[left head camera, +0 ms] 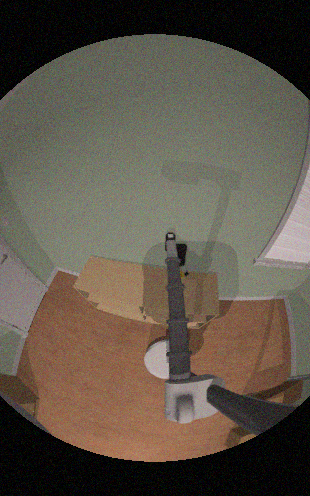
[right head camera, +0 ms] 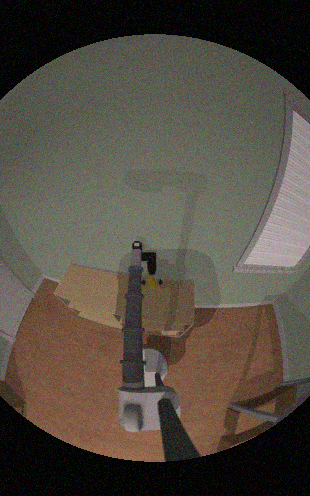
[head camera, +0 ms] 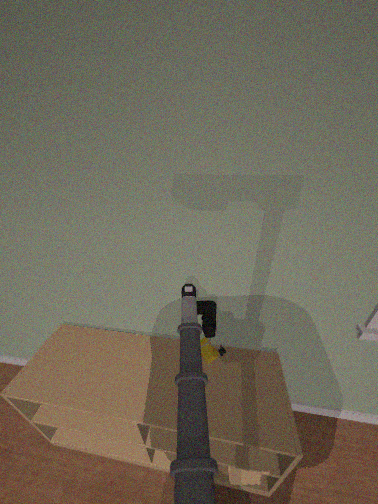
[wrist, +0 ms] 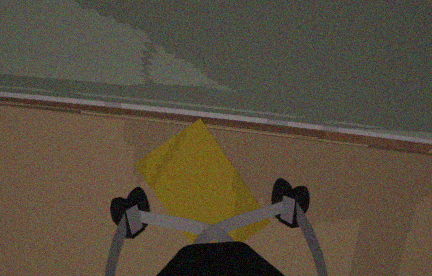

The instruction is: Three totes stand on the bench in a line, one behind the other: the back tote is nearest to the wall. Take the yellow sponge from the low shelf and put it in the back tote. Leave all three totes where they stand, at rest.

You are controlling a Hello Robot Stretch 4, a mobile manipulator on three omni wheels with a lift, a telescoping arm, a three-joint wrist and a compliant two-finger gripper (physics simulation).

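Seen in the pictures: gripper, between the fingertips: (right head camera: 151, 283) (head camera: 208, 354) (wrist: 210, 199); robot's base, origin of its link: (left head camera: 165, 357) (right head camera: 145, 366).
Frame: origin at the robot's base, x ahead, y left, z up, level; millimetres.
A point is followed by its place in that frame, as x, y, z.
The yellow sponge (head camera: 209, 354) {650, -90, 627} (left head camera: 182, 274) {657, -122, 623} (right head camera: 151, 285) {635, -85, 624} (wrist: 195, 170) {707, -78, 627} lies flat on top of the low wooden shelf (head camera: 100, 370) {617, 425, 582} (left head camera: 115, 285) {577, 414, 583} (right head camera: 90, 290) {602, 427, 582} (wrist: 50, 175) {702, 66, 582}, near its wall edge. It is turned at an angle to that edge. My gripper (right head camera: 152, 282) {672, -87, 590} (wrist: 210, 199) {672, -87, 590} is open and points down over the sponge. In the wrist view one black fingertip shows to each side of the sponge's near part, and the gripper body hides its nearest corner. The height between fingertips and sponge is hard to tell. The three totes and the bench do not show.
The green wall (head camera: 150, 150) {806, 109, 1485} rises right behind the shelf. My dark telescoping arm (head camera: 192, 415) {284, 0, 1006} crosses over the shelf and hides part of it. A window (right head camera: 280, 200) {629, -859, 1391} is at the right, a pale door (left head camera: 17, 287) {411, 1868, 477} at the left. Brown furniture with a grey edge stands at the lower right.
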